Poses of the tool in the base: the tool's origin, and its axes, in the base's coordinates. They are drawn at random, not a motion.
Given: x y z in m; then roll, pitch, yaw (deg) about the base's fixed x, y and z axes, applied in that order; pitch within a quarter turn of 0, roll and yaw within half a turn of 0.
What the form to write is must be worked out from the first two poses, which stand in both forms.
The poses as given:
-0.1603 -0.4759 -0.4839 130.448 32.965 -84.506
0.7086 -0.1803 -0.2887 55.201 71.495 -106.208
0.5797 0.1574 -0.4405 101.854 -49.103 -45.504
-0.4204 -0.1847 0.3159 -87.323 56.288 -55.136
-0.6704 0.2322 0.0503 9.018 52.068 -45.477
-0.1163 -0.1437 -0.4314 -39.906 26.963 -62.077
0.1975 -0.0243 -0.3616 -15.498 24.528 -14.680
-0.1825 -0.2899 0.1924 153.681 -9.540 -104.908
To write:
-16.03 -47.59 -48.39 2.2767 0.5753 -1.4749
70.86 -18.03 -28.87 0.9634 1.2478 -1.8537
57.97 15.74 -44.05 1.7777 -0.8570 -0.7942
-42.04 -18.47 31.59 -1.5241 0.9824 -0.9623
-67.04 23.22 5.03 0.1574 0.9088 -0.7937
-11.63 -14.37 -43.14 -0.6965 0.4706 -1.0834
19.75 -2.43 -36.16 -0.2705 0.4281 -0.2562
-18.25 -28.99 19.24 2.6822 -0.1665 -1.8310

